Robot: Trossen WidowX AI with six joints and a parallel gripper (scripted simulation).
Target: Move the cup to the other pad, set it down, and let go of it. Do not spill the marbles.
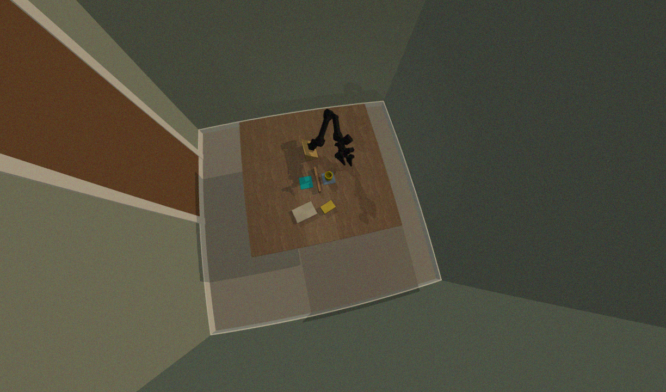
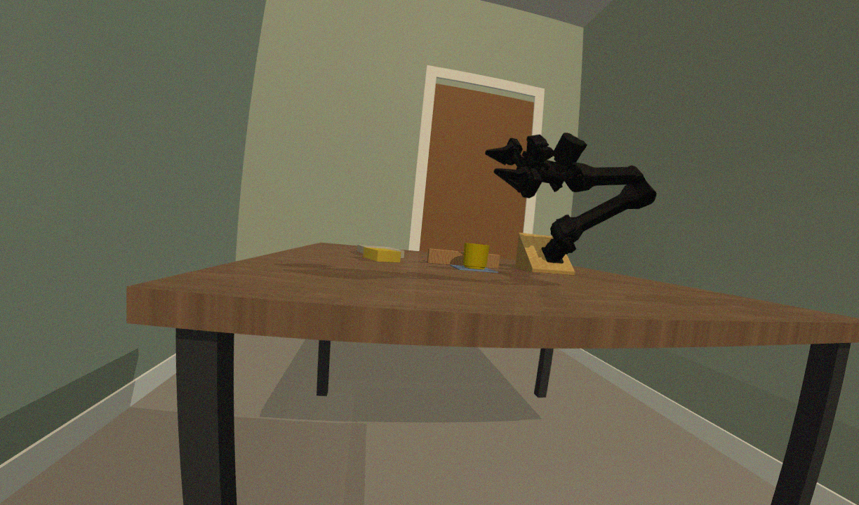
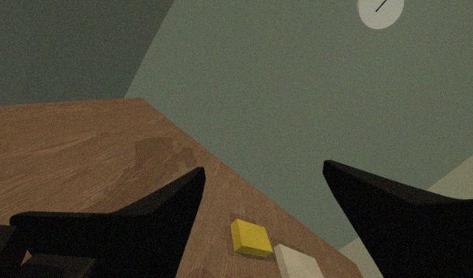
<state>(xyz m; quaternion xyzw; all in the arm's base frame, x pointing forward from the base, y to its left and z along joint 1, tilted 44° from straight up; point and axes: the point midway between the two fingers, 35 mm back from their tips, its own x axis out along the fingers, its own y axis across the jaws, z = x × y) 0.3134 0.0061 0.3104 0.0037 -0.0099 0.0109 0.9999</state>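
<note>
Right now the yellow cup is 4 cm behind my gripper tip, 13 cm to the right of it and 24 cm below it. The rest, counted from my gripper tip: blue pad (4 cm behind, 14 cm to the right, 29 cm below); green marble (4 cm behind, 13 cm to the right, 26 cm below); red marble (4 cm behind, 12 cm to the right, 26 cm below).
</note>
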